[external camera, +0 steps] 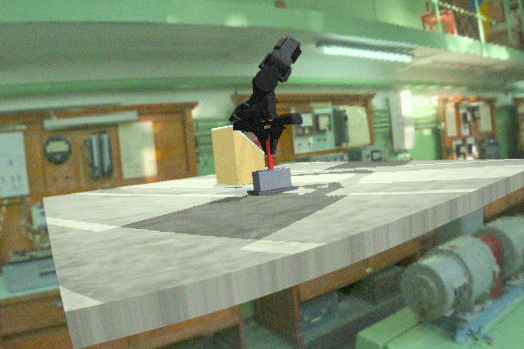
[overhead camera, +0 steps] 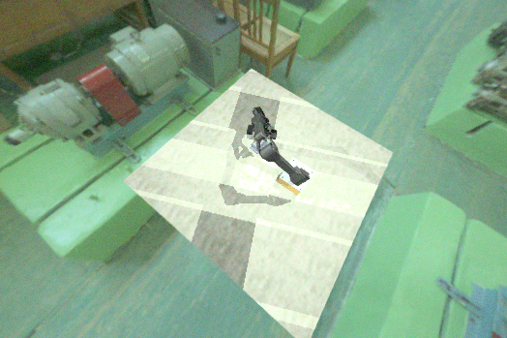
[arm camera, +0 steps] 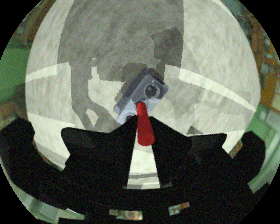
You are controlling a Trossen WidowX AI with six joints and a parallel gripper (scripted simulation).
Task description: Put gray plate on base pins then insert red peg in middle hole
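Now: gripper tip right at the red peg. Also, from my gripper tip: dark base: 90 mm below; gray plate: 50 mm below.
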